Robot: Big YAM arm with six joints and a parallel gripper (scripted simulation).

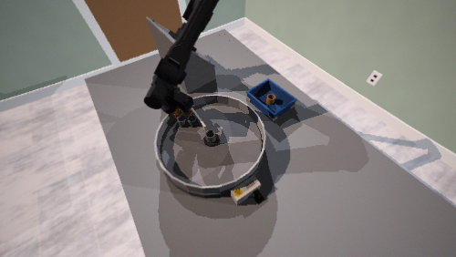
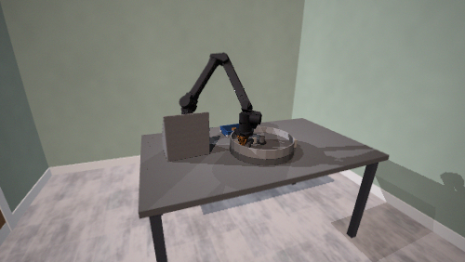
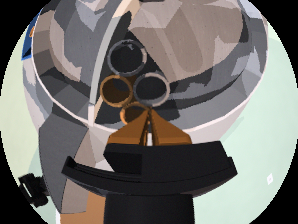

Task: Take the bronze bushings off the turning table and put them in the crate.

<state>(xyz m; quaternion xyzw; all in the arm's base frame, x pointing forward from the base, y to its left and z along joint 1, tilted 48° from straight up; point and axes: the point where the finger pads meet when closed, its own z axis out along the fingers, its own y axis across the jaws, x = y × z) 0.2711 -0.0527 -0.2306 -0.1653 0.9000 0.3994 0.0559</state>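
Right now the blue crate is 13 cm ahead of my hand, 42 cm to the left of it and 7 cm below it. Round my hand: round turning table (17 cm ahead, 6 cm to the left, 4 cm below).
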